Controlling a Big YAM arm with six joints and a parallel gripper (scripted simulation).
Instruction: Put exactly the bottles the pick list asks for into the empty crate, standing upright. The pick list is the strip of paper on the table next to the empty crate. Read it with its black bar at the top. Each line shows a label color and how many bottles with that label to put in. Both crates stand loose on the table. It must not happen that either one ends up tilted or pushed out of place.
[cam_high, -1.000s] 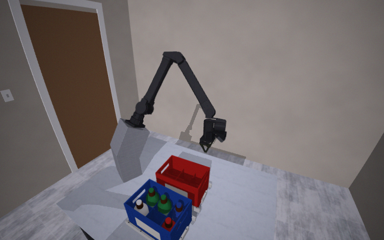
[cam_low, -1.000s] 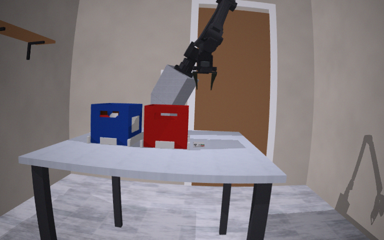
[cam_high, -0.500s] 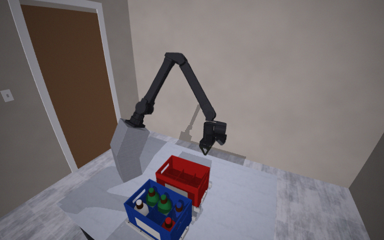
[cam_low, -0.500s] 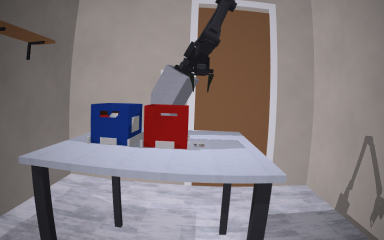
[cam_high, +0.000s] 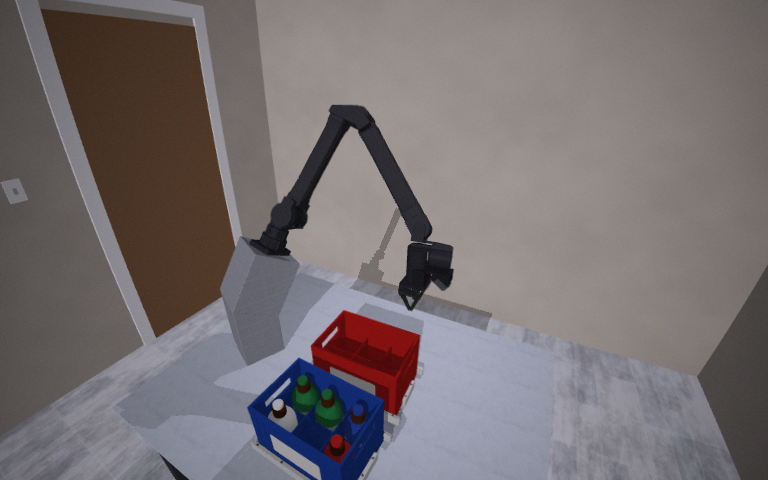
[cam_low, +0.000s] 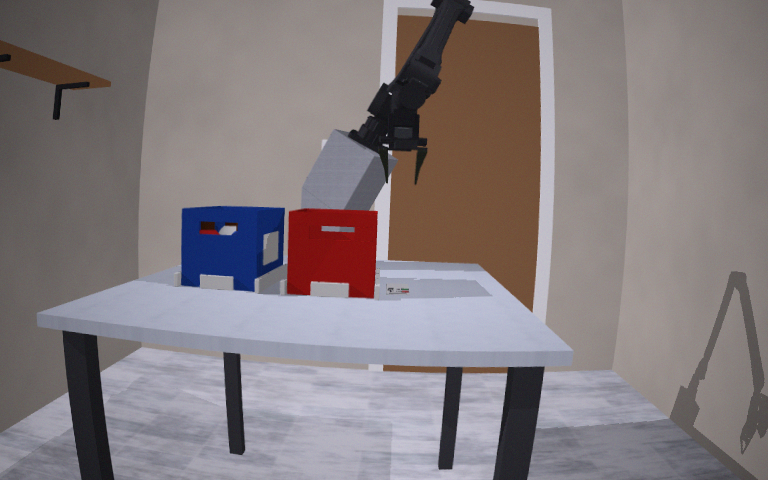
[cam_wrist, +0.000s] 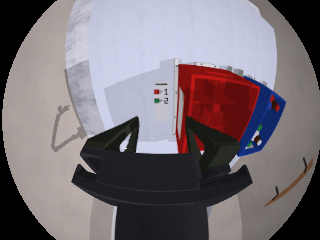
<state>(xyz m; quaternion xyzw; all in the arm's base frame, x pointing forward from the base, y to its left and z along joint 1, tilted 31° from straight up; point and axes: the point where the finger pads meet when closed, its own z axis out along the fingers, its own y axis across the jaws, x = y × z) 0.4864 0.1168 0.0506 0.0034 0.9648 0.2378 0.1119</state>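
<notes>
My gripper is now 2 cm short of the red-label bottle, 43 cm to the left of it and 16 cm above it. The rest, counted from my hand: red crate 8 cm behind, 15 cm to the right, 17 cm below; pick list 9 cm behind, 25 cm below; blue bottle 2 cm ahead, 34 cm to the right, 16 cm below.
</notes>
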